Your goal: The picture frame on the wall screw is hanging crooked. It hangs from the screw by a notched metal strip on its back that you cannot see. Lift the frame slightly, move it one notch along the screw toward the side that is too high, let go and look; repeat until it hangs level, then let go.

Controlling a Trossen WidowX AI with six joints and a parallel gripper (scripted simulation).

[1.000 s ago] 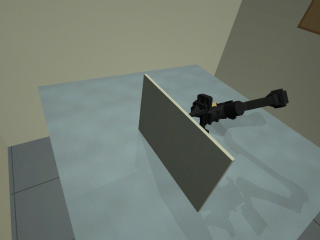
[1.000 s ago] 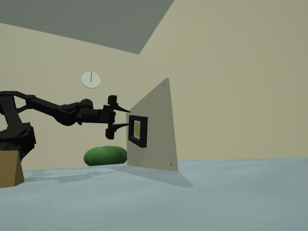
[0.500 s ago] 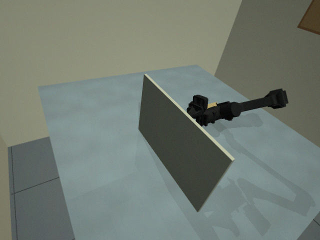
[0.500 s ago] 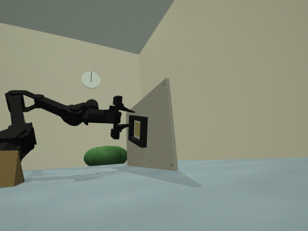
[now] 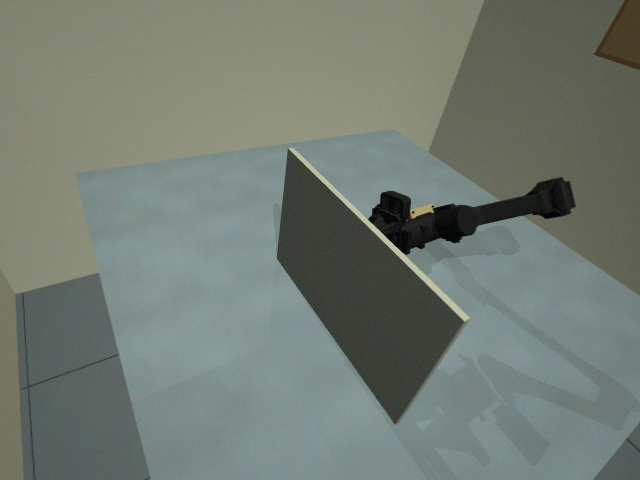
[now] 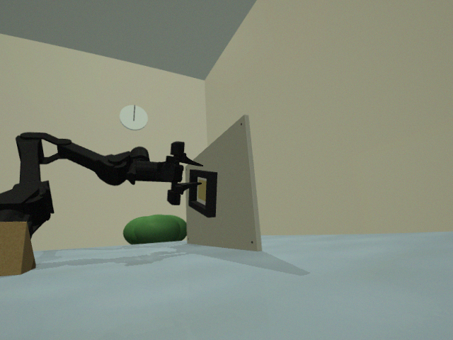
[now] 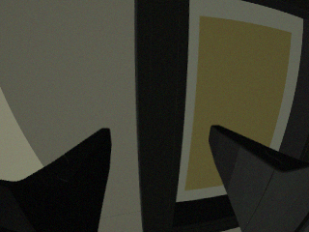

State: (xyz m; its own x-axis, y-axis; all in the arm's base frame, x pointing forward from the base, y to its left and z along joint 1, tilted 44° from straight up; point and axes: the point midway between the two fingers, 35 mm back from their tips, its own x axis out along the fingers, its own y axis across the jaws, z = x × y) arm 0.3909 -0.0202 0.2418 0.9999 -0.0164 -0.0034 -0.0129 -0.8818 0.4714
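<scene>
My gripper tip is now 5 cm above the picture frame, 1 cm to the right of it and 1 cm short of it. From my gripper tip the other things lie so: wall panel (6 cm below, 2 cm ahead).
</scene>
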